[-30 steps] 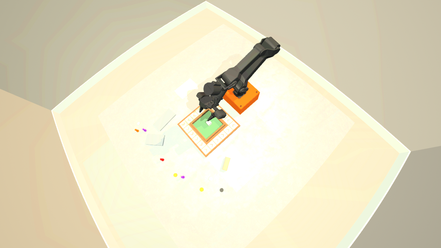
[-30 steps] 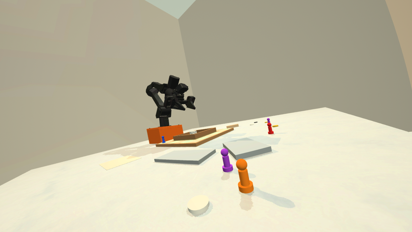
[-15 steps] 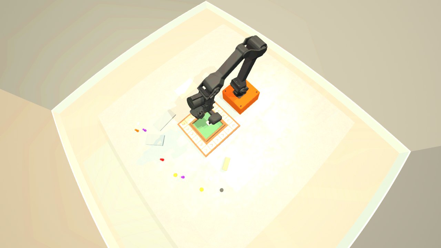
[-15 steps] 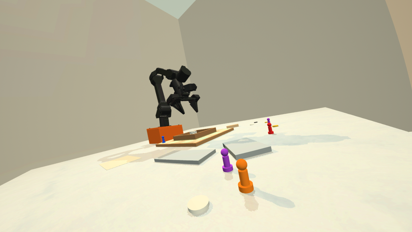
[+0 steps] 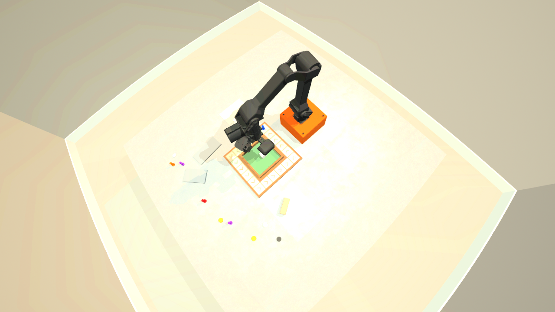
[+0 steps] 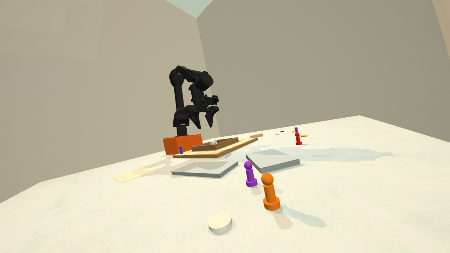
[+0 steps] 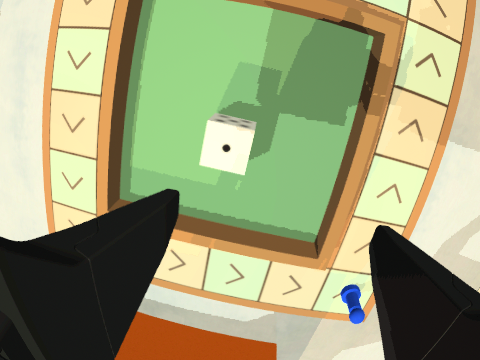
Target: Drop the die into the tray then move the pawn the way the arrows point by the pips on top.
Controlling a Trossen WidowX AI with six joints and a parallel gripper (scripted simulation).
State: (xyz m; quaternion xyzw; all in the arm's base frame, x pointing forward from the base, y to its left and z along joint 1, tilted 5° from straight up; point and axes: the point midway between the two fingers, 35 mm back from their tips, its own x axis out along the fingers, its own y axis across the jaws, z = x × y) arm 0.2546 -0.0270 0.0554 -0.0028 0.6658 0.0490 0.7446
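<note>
Right now my gripper tip is 10 cm past the blue pawn, 9 cm to the left of it and 8 cm above it. From my gripper tip the other things lie so: yellow block (28 cm to the left, 10 cm below, 8 cm ahead); white die (8 cm below, 3 cm to the left); green tray (10 cm below, 3 cm to the left, 1 cm ahead).
</note>
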